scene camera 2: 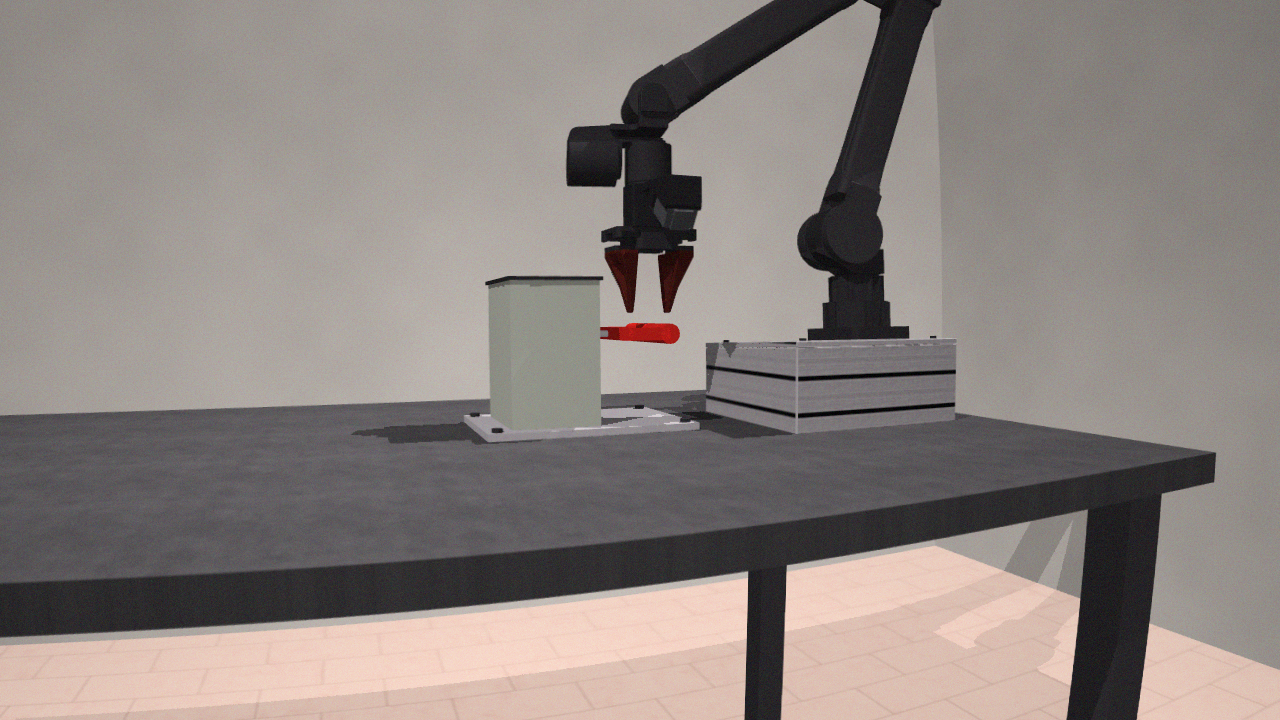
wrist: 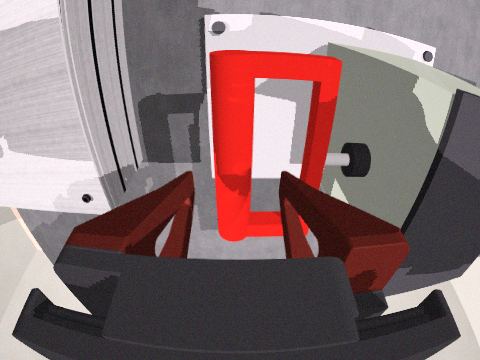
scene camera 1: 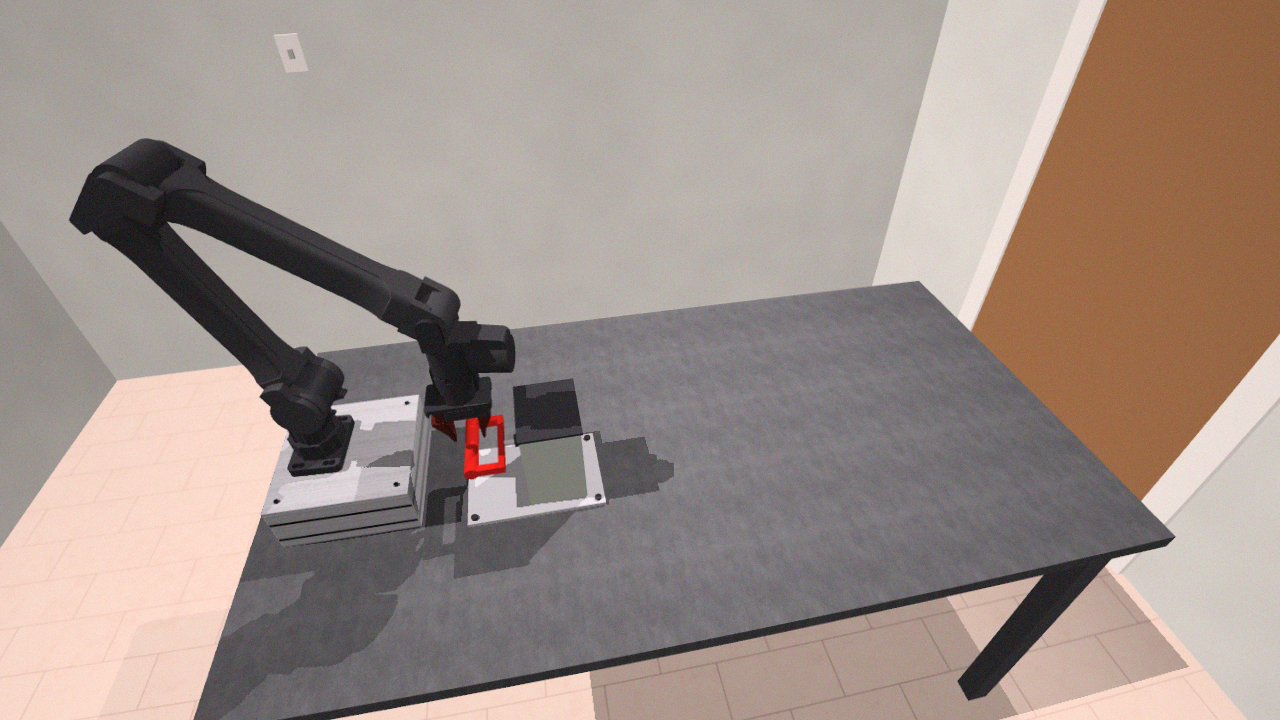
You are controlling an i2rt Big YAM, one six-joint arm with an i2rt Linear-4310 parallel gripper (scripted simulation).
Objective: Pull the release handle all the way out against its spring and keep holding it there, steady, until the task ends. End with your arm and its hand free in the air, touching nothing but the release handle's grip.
Labels:
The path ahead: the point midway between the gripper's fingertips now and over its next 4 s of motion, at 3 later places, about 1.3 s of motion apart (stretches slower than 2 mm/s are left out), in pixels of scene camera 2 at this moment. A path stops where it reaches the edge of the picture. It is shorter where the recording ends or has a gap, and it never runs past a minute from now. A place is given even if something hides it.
My gripper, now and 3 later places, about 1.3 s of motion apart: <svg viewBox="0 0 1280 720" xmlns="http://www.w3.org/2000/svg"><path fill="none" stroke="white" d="M648 312L652 318L646 324L650 336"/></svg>

